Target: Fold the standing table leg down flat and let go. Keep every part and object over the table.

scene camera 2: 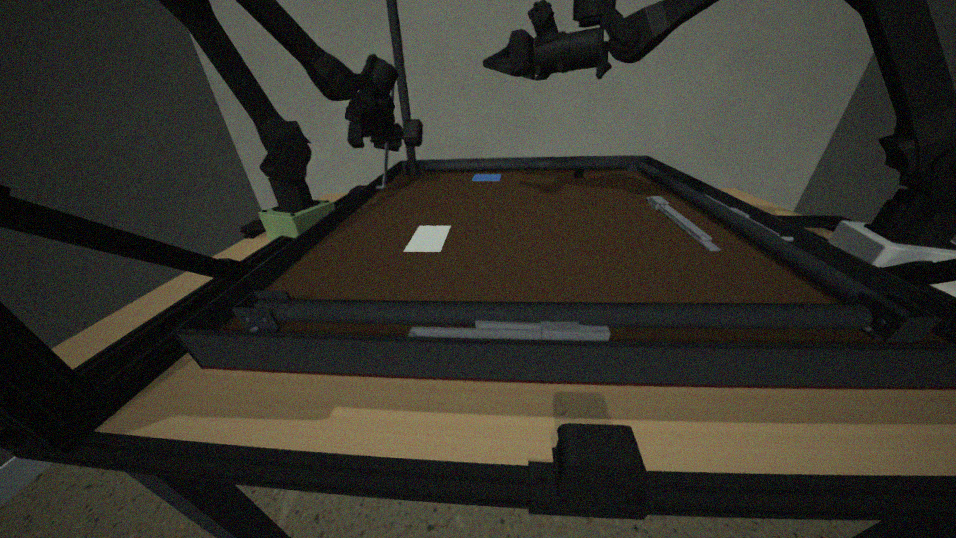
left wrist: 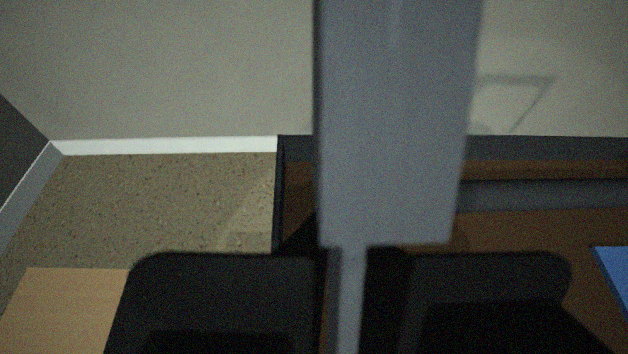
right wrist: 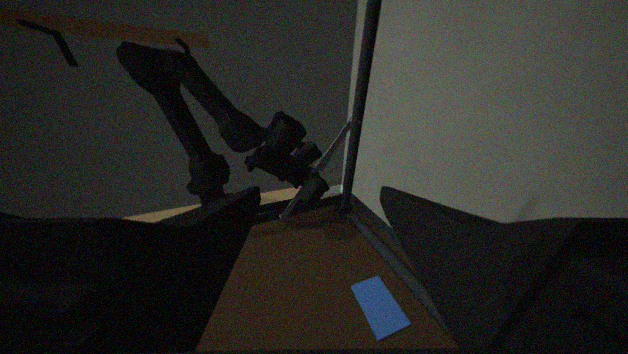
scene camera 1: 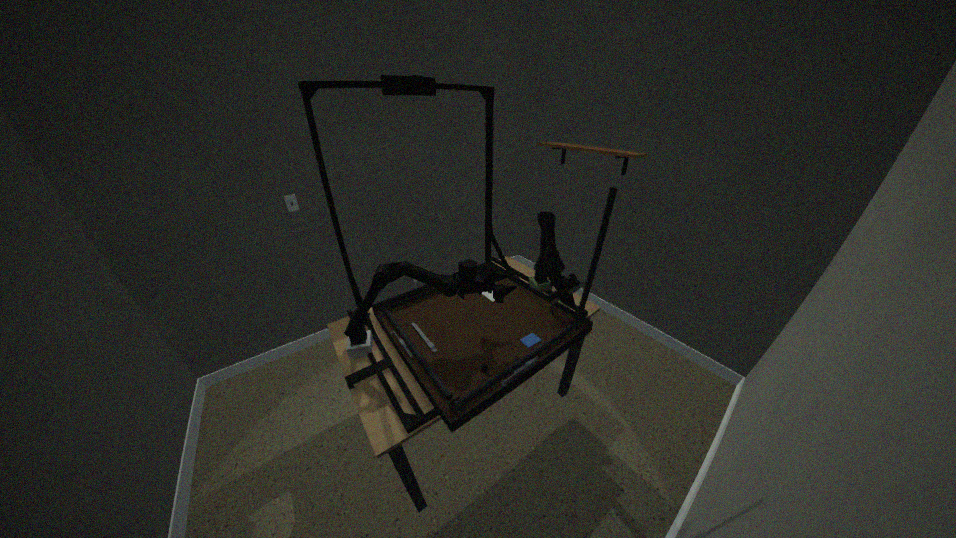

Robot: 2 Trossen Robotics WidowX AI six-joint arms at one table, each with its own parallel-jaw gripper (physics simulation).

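Seen in the pictures: left gripper, fingertip midpoint: (scene camera 2: 397, 149) (right wrist: 328, 189) (scene camera 1: 574, 306); right gripper, fingertip midpoint: (scene camera 2: 491, 65) (right wrist: 320, 193) (scene camera 1: 512, 281); left arm's base, link origin: (scene camera 2: 296, 206) (scene camera 1: 540, 280); right arm's base, link origin: (scene camera 2: 907, 237) (scene camera 1: 358, 339).
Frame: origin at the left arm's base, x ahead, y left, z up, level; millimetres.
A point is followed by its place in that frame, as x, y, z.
The table leg (scene camera 1: 599, 247) {32, 405, 398} (scene camera 2: 397, 60) {30, 379, 273} (right wrist: 358, 105) {38, 386, 277} stands up from a corner of the brown, dark-rimmed upturned table (scene camera 1: 461, 347) {559, 323, -22} (scene camera 2: 534, 267) {497, -31, -32} (right wrist: 280, 280) {219, 219, -22}. Its grey folding brace (scene camera 2: 385, 163) {52, 233, 43} (left wrist: 390, 125) (right wrist: 333, 149) {24, 340, 176} slants from the leg down to the rim and fills the middle of the left wrist view. My left gripper (scene camera 1: 573, 289) {22, 332, 61} (scene camera 2: 412, 133) (left wrist: 325, 218) {22, 332, 61} (right wrist: 328, 189) {22, 332, 61} is shut with nothing held, low beside the leg; whether it touches the leg is unclear. My right gripper (scene camera 1: 508, 292) {324, 280, 234} (scene camera 2: 488, 63) {324, 280, 234} is open and empty above the table, away from the leg.
Flat leg tubes (scene camera 2: 568, 313) {554, -144, -10} (scene camera 2: 782, 250) {807, 84, -10} lie along the near and right sides in scene camera 2. Grey braces (scene camera 2: 508, 331) {505, -181, -17} (scene camera 2: 681, 224) {706, 178, -22}, a white card (scene camera 2: 427, 238) {306, 1, -29} and a blue card (scene camera 1: 530, 339) {268, 384, -13} (scene camera 2: 486, 177) {270, 378, -13} (right wrist: 381, 307) {275, 389, -13} lie on the panel. A dark frame (scene camera 1: 490, 167) {176, -369, 568} stands around the workbench (scene camera 1: 377, 428) {920, 557, -63}.
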